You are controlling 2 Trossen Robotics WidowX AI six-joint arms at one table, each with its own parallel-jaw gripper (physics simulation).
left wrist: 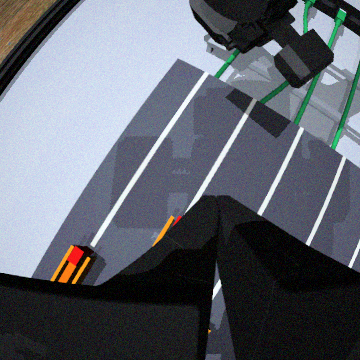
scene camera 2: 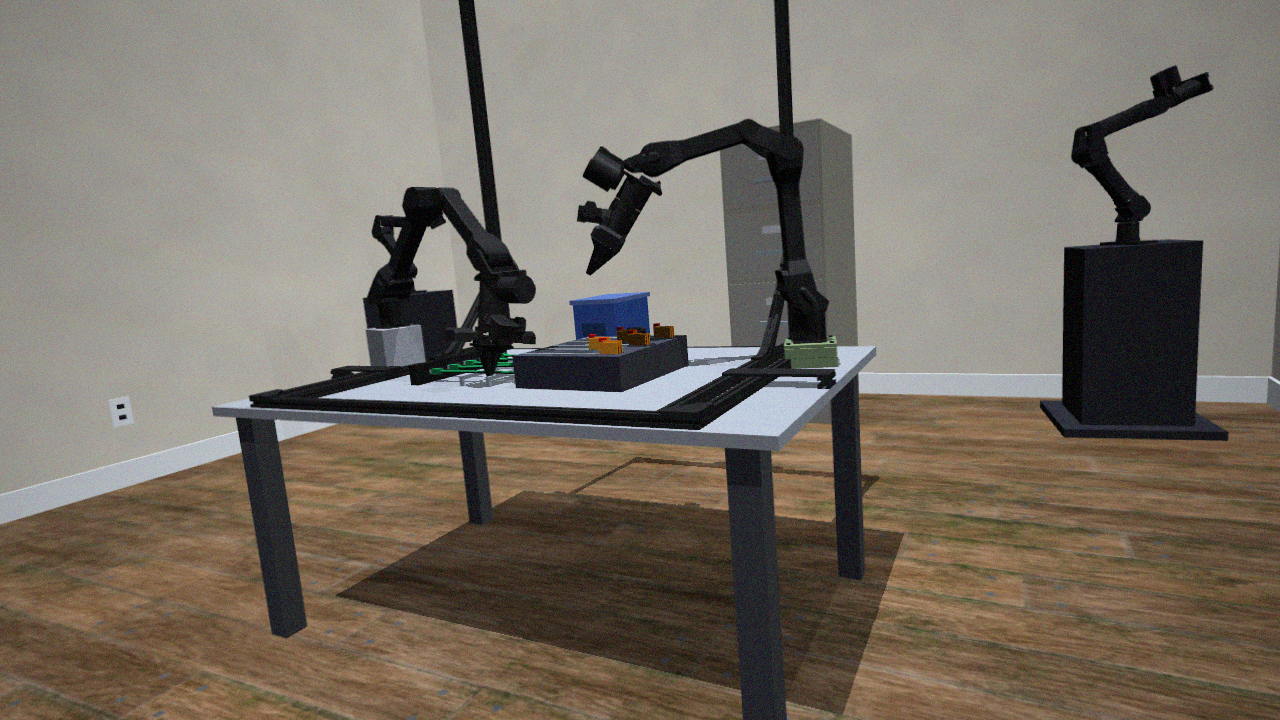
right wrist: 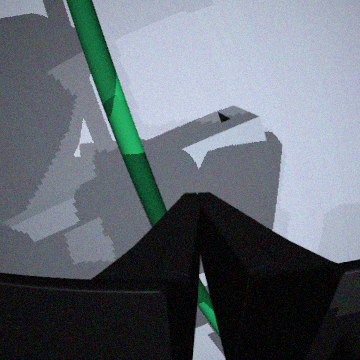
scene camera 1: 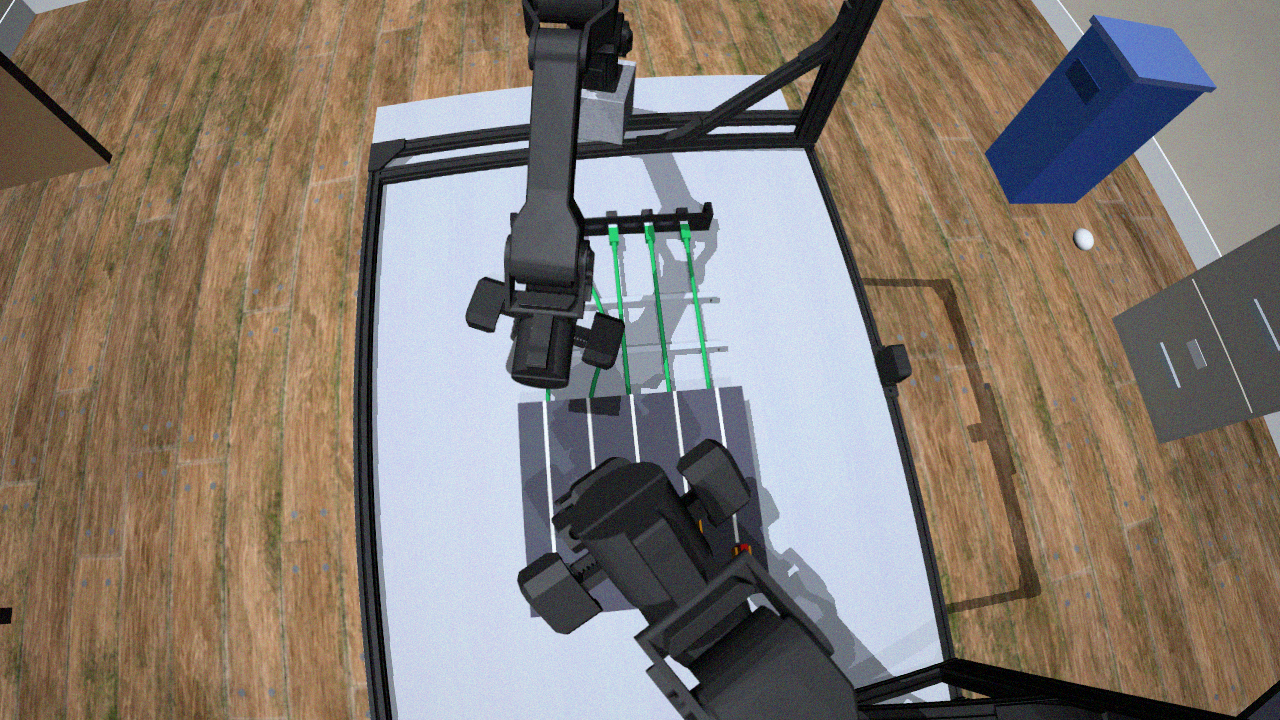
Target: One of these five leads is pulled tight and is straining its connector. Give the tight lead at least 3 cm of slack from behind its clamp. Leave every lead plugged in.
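Frame: origin at the left arm's base, x back, y right, z up, level; metres.
Seen in the pictures: left gripper, fingertip midpoint: (left wrist: 213,208) (scene camera 2: 588,274); right gripper, fingertip midpoint: (right wrist: 196,205); left arm's base, link origin: (scene camera 2: 810,340); right arm's base, link origin: (scene camera 2: 393,326) (scene camera 1: 598,76).
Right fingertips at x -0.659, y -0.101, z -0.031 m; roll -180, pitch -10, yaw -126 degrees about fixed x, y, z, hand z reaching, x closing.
Note:
Offsets run from my right fingertips to a thing's middle. "*": to the spot under its first point.
Green leads run from plugs on a black bar {* dx -0.097, dy +0.292, dz +0.023 m} (scene camera 1: 708,216) to a dark block (scene camera 1: 657,429) (scene camera 2: 568,371) (left wrist: 140,130). The right three look nearly straight in scene camera 1. The second lead from the left (scene camera 1: 594,382) (left wrist: 275,93) bends; the leftmost lead {* dx +0.045, dy -0.002, dz +0.012 m} (left wrist: 227,63) is mostly hidden by the right arm. Orange-and-red clamps {* dx +0.302, dy -0.094, dz +0.067 m} (scene camera 2: 611,345) (left wrist: 75,256) sit on the block. My right gripper (scene camera 2: 489,371) (right wrist: 196,205) is shut and empty, low by the left leads; a green lead {* dx +0.035, dy -0.002, dz +0.011 m} (right wrist: 131,130) passes behind its fingers. My left gripper (scene camera 2: 590,271) (left wrist: 213,208) is shut and empty, high above the block.
Thin pale rails {dx +0.088, dy +0.230, dz -0.005 m} (scene camera 1: 723,348) cross under the leads between bar and block. The right arm (scene camera 1: 553,134) reaches over the bar's left part. A black frame (scene camera 1: 365,447) edges the white table. A grey box (scene camera 2: 395,346) stands near the right arm's base.

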